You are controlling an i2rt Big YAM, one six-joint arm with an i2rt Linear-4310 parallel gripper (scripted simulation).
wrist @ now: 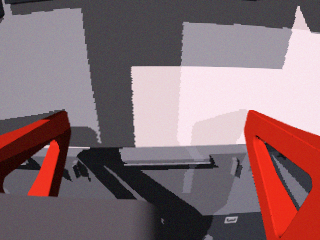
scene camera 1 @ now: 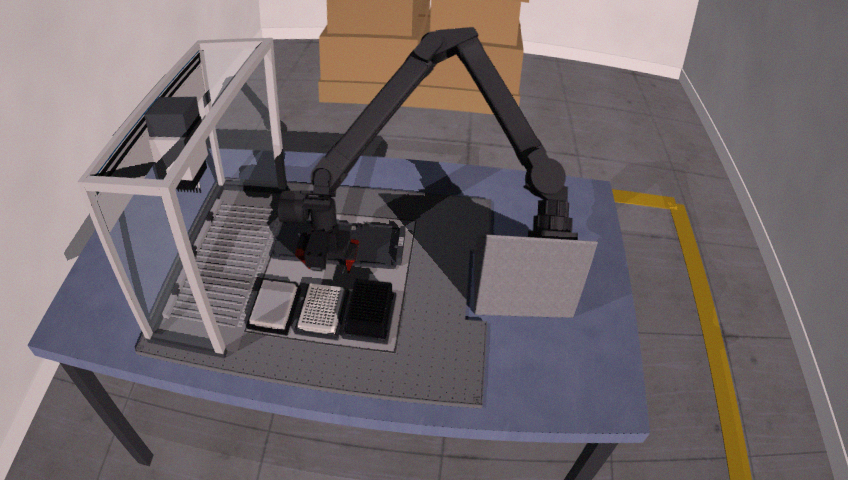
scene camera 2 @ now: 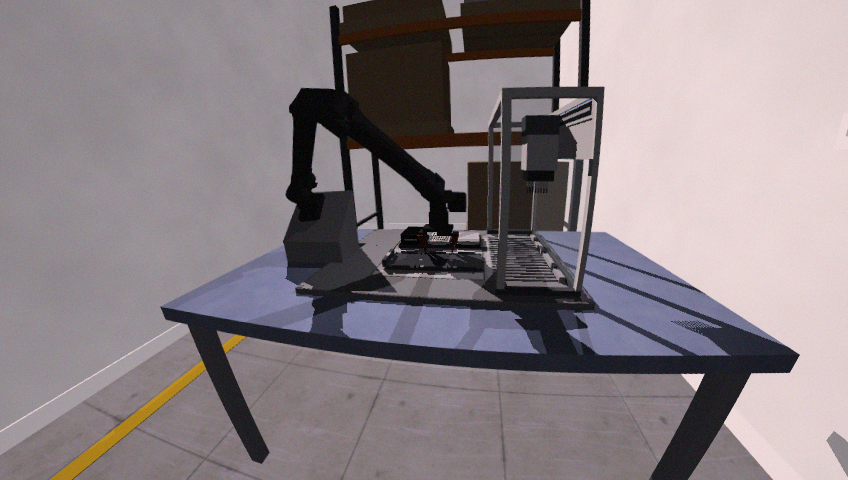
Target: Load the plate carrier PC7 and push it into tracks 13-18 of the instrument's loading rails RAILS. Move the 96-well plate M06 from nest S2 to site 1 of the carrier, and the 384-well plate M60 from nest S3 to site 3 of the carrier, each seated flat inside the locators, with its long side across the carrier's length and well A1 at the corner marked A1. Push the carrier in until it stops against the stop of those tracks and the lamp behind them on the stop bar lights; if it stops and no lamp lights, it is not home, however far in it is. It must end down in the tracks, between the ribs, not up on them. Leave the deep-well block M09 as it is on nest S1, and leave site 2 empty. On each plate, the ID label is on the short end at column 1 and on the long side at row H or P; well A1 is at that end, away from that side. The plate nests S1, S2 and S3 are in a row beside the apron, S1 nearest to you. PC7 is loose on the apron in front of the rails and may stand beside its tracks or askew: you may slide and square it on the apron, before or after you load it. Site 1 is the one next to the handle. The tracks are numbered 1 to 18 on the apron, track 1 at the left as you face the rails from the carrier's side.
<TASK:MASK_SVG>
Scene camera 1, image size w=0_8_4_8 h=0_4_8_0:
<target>white 96-well plate M06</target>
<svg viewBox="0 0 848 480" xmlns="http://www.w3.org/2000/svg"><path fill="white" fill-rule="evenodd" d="M310 283L297 328L305 331L335 334L346 290L343 287Z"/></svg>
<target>dark plate carrier PC7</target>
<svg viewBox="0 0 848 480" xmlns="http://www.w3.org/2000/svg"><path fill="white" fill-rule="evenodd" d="M327 258L327 264L346 265L343 259ZM337 222L339 230L350 231L347 249L351 239L360 241L356 259L352 266L396 269L396 265L402 264L406 226L393 228L392 226L369 224L369 226ZM311 220L307 220L305 224L283 222L279 234L275 238L276 243L271 258L302 262L295 256L300 234L306 233Z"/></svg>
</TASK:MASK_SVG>
